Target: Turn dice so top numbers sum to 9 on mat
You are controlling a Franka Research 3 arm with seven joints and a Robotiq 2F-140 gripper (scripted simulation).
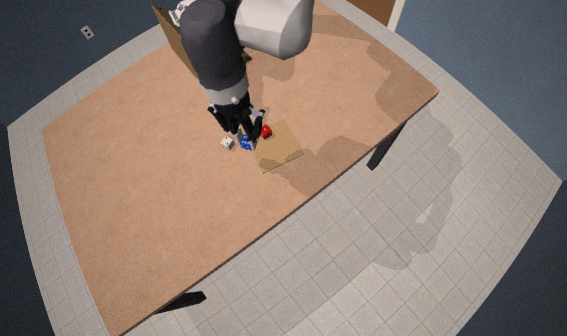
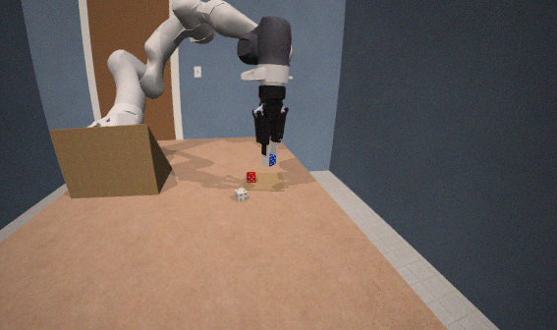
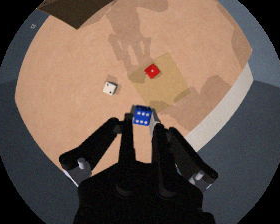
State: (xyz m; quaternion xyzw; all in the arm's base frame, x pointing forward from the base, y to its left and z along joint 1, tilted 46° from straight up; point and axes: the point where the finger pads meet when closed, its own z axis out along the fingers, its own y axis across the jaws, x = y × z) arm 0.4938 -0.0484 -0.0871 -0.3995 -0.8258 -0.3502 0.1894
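Now: the red die 110 mm below my hand, 80 mm to the left of it and 50 mm behind it. The rest, counted from my hand: white die (120 mm below, 90 mm behind, 30 mm to the right); then blue die (20 mm below); then tan mat (130 mm below, 80 mm to the left).
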